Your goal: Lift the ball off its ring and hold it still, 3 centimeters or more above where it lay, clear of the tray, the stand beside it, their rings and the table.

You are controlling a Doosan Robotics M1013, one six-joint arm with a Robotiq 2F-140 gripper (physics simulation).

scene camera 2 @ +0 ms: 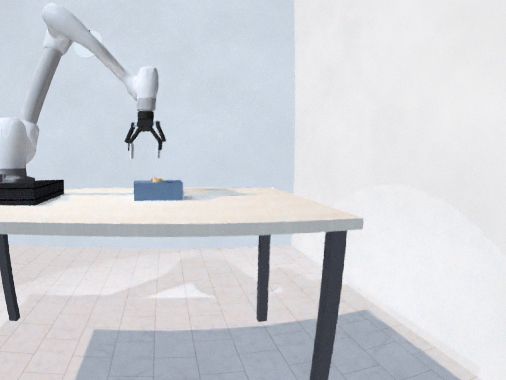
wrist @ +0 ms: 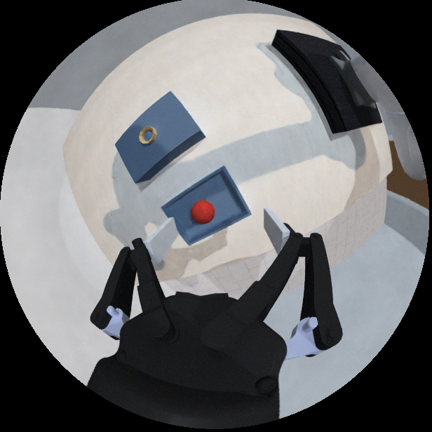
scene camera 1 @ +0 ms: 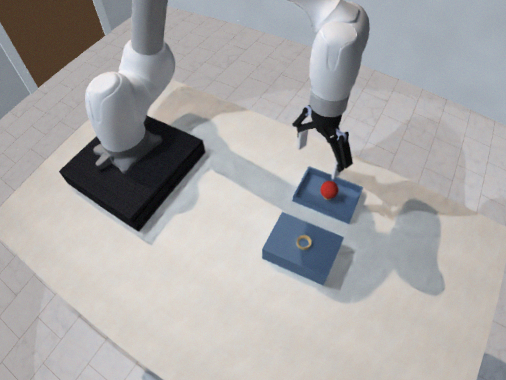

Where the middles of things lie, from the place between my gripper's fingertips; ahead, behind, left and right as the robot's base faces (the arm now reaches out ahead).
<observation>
Right now the blue tray (scene camera 1: 308,193) is 50 mm ahead of my hand, 10 mm to the left of it and 140 mm below it. The rest, counted from my hand: blue stand (scene camera 2: 156,189): 80 mm ahead, 200 mm to the right, 110 mm below.
</observation>
